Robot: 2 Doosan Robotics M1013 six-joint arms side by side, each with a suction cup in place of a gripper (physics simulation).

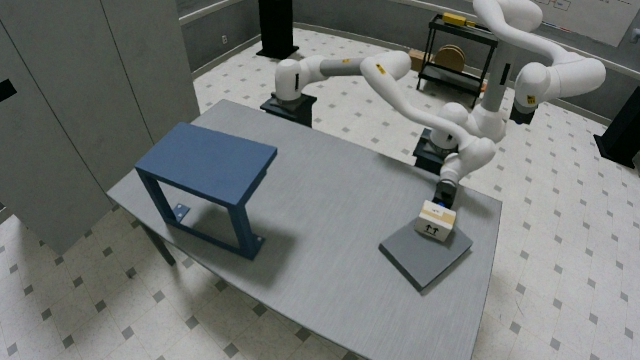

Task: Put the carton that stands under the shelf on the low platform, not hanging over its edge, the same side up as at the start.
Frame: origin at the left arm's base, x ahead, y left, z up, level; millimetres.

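Seen in the pictures: right hand, tool point: (438,213); left arm's base, link origin: (440,147); right arm's base, link origin: (288,101).
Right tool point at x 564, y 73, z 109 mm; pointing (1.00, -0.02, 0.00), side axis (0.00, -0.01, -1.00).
Note:
Offsets run from my right tool point to a thing's top centre. Level surfaces: height alone.
The carton {30 mm ahead, 3 mm right, 26 mm up} (434,221), white with a tan tape strip and two black arrows pointing up on its front side, is upright at the back corner of the low grey platform {108 mm ahead, 8 mm left, 61 mm down} (422,265). Whether it rests there or hangs slightly above, and whether it overhangs the hidden back edges, I cannot tell. My right gripper (441,204), a blue suction cup on a black mount, is against the carton's far side near the top and holds it. My left gripper (521,120) is raised at the upper right, away from the carton, with nothing on its cup. The blue shelf {361 mm ahead, 817 mm right, 234 mm up} (210,160) stands at the left of the table.
The grey table {109 mm down} (325,215) carries the shelf and the platform. The right arm stretches across behind the table, passing in front of the left arm's base. A black cart (462,32) with yellow items stands behind. A tall grey cabinet (90,90) is at the left.

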